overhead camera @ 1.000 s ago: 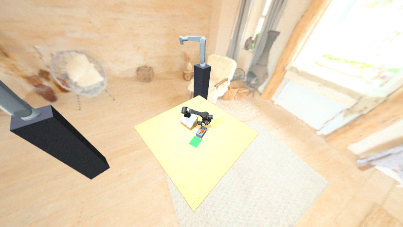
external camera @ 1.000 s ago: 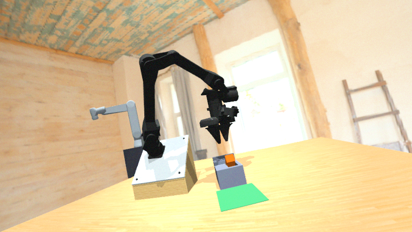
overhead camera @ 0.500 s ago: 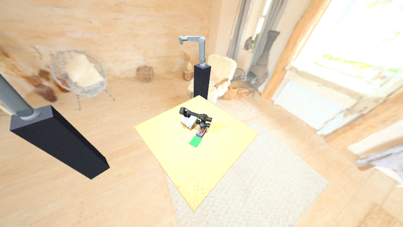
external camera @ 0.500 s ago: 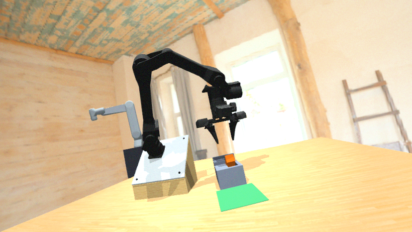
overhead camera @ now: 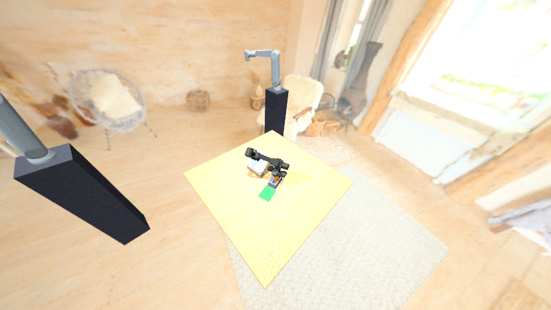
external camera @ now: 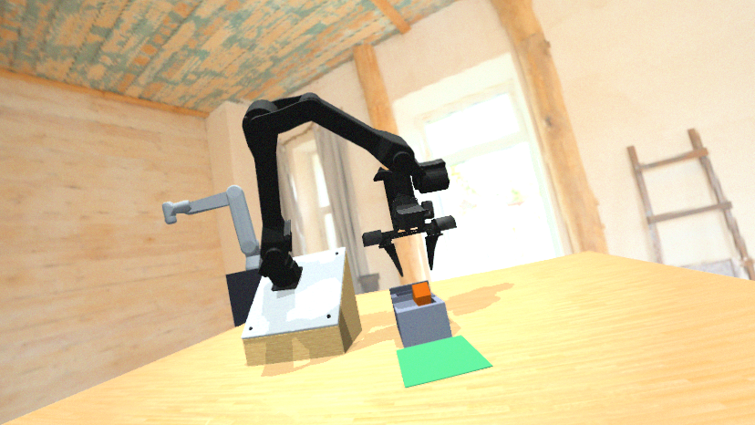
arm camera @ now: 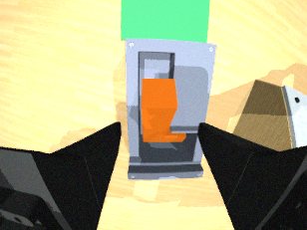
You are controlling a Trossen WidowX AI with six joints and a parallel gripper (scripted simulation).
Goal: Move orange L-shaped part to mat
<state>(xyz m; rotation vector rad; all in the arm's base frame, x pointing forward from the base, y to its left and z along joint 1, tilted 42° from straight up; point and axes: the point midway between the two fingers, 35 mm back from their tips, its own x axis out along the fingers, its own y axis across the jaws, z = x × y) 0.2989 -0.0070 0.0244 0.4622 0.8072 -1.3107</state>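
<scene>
Now: gripper tip 8 cm above the orange L-shaped part, 3 cm to the right of it and 2 cm past it. From my gripper tip the other things lie so: green mat (14 cm to the right, 13 cm below, 2 cm ahead).
</scene>
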